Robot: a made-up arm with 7 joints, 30 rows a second.
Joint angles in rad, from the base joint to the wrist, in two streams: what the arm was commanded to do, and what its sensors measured. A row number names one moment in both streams.
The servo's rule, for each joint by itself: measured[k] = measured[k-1] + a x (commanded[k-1-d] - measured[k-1]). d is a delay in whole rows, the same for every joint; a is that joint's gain. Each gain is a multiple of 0.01, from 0.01 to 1. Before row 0 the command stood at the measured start. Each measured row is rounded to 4 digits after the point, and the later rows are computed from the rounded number. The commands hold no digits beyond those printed.
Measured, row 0:
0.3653, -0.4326, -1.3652, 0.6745, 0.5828, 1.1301, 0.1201
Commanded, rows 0 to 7:
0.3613, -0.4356, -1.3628, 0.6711, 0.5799, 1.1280, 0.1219
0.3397, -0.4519, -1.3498, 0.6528, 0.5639, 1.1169, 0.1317
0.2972, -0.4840, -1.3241, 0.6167, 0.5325, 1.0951, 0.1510
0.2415, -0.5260, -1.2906, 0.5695, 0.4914, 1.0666, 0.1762
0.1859, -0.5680, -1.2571, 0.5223, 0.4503, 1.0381, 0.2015
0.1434, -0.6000, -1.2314, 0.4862, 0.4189, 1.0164, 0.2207
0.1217, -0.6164, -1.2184, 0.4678, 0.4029, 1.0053, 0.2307
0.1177, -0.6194, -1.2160, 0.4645, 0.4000, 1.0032, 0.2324
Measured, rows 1 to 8:
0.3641, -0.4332, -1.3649, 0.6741, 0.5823, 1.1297, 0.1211
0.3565, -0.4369, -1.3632, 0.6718, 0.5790, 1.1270, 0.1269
0.3381, -0.4463, -1.3589, 0.6657, 0.5706, 1.1203, 0.1402
0.3082, -0.4622, -1.3514, 0.6551, 0.5563, 1.1090, 0.1600
0.2703, -0.4834, -1.3410, 0.6405, 0.5372, 1.0941, 0.1828
0.2310, -0.5067, -1.3289, 0.6235, 0.5159, 1.0778, 0.2036
0.1971, -0.5286, -1.3167, 0.6064, 0.4956, 1.0626, 0.2185
0.1725, -0.5468, -1.3056, 0.5908, 0.4784, 1.0501, 0.2261
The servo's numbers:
d 0
a 0.31 0.20 0.11 0.11 0.18 0.21 0.55

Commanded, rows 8 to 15:
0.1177, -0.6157, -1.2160, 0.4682, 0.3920, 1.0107, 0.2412
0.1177, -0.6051, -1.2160, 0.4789, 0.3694, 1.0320, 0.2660
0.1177, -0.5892, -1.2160, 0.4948, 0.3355, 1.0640, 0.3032
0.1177, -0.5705, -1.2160, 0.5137, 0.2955, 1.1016, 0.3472
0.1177, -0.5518, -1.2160, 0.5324, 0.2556, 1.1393, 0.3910
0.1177, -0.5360, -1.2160, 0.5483, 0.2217, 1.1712, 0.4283
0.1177, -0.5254, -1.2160, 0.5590, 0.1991, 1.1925, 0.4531
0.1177, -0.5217, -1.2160, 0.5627, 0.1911, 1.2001, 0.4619
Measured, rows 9 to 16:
0.1555, -0.5606, -1.2957, 0.5773, 0.4628, 1.0418, 0.2344
0.1438, -0.5695, -1.2869, 0.5665, 0.4460, 1.0397, 0.2518
0.1357, -0.5734, -1.2791, 0.5586, 0.4261, 1.0448, 0.2801
0.1301, -0.5728, -1.2722, 0.5537, 0.4026, 1.0567, 0.3170
0.1263, -0.5686, -1.2660, 0.5514, 0.3761, 1.0740, 0.3577
0.1236, -0.5621, -1.2605, 0.5511, 0.3483, 1.0944, 0.3965
0.1218, -0.5548, -1.2556, 0.5520, 0.3214, 1.1150, 0.4276
0.1205, -0.5482, -1.2512, 0.5532, 0.2979, 1.1329, 0.4465

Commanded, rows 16 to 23:
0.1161, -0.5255, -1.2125, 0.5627, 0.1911, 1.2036, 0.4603
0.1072, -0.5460, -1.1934, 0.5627, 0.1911, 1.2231, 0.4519
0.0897, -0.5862, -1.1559, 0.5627, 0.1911, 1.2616, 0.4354
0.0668, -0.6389, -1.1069, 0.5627, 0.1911, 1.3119, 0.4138
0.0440, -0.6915, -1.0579, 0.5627, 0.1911, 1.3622, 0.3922
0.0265, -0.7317, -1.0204, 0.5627, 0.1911, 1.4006, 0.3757
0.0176, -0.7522, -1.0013, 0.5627, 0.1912, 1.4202, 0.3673
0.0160, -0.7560, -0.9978, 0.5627, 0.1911, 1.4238, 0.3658
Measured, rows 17 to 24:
0.1191, -0.5437, -1.2469, 0.5542, 0.2787, 1.1477, 0.4541
0.1154, -0.5442, -1.2410, 0.5551, 0.2629, 1.1635, 0.4529
0.1074, -0.5526, -1.2316, 0.5559, 0.2500, 1.1841, 0.4433
0.0948, -0.5699, -1.2179, 0.5566, 0.2394, 1.2109, 0.4271
0.0791, -0.5942, -1.2003, 0.5573, 0.2307, 1.2427, 0.4079
0.0628, -0.6217, -1.1805, 0.5579, 0.2236, 1.2759, 0.3902
0.0488, -0.6478, -1.1608, 0.5584, 0.2178, 1.3062, 0.3776
0.0386, -0.6694, -1.1429, 0.5589, 0.2130, 1.3309, 0.3711

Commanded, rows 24 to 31:
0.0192, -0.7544, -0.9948, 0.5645, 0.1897, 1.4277, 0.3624
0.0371, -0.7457, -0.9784, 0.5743, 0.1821, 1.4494, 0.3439
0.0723, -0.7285, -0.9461, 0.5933, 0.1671, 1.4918, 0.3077
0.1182, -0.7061, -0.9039, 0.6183, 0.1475, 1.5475, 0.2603
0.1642, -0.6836, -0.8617, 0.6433, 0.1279, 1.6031, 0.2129
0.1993, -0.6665, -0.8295, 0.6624, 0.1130, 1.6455, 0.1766
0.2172, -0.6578, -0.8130, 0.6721, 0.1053, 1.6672, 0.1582
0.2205, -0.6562, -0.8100, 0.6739, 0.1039, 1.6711, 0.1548
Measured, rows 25 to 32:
0.0326, -0.6864, -1.1266, 0.5595, 0.2088, 1.3512, 0.3663
0.0340, -0.6983, -1.1103, 0.5611, 0.2040, 1.3718, 0.3540
0.0459, -0.7043, -1.0922, 0.5646, 0.1974, 1.3970, 0.3285
0.0683, -0.7047, -1.0715, 0.5705, 0.1884, 1.4286, 0.2910
0.0980, -0.7005, -1.0484, 0.5785, 0.1775, 1.4652, 0.2480
0.1294, -0.6937, -1.0243, 0.5877, 0.1659, 1.5031, 0.2087
0.1566, -0.6865, -1.0011, 0.5970, 0.1550, 1.5376, 0.1809
0.1764, -0.6804, -0.9801, 0.6055, 0.1458, 1.5656, 0.1665

